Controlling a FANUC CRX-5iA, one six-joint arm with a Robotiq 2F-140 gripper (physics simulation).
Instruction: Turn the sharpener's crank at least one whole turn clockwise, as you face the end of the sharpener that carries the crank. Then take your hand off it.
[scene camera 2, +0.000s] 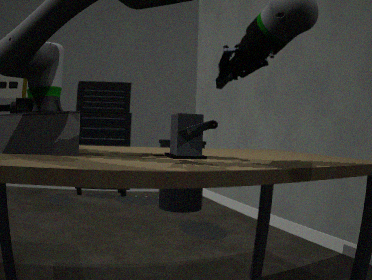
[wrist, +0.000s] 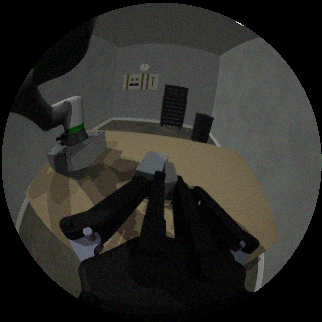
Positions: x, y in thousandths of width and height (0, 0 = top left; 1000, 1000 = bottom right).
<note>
I see my gripper (scene camera 2: 587, 302) and a sharpener (scene camera 2: 491, 523).
My gripper also shows in the wrist view (wrist: 517, 526).
</note>
